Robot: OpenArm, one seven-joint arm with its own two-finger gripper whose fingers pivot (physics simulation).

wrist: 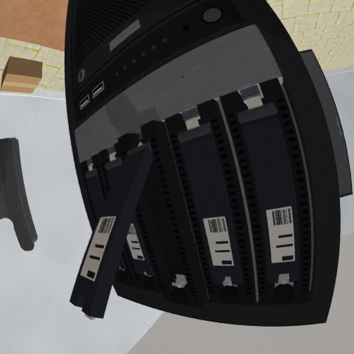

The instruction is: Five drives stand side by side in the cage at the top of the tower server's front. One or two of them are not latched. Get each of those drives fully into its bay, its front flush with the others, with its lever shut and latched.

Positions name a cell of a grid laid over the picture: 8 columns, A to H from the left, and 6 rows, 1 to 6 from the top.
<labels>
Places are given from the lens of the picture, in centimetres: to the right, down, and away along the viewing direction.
drive lever (C5): -3, 4, 5
black tower server (C1): -5, -9, 11
drive (G3): 4, -1, 6
The marked spots on the drive lever and the black tower server are 14 cm apart.
</labels>
